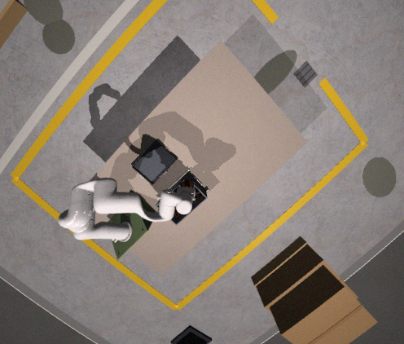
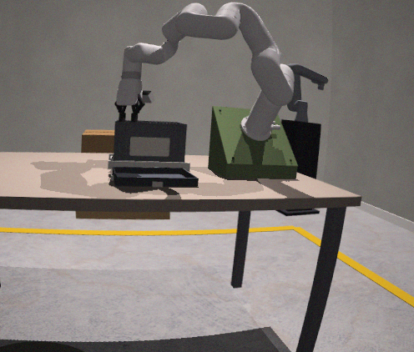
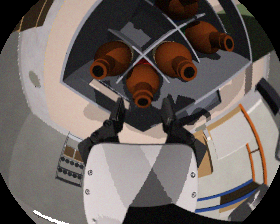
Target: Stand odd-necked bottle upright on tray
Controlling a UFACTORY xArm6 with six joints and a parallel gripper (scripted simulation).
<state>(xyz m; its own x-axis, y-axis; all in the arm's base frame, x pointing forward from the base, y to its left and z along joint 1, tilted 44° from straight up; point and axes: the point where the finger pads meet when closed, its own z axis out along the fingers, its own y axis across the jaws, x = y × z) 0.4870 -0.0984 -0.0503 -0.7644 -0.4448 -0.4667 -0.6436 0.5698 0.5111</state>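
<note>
The dark crate lies 100 mm below my hand, 90 mm behind it and 30 mm to the right of it. Also, from my hand: glass bottle (180 mm behind, 100 mm below, 70 mm to the right); flat dark tray (260 mm to the left, 170 mm below, 50 mm behind).
</note>
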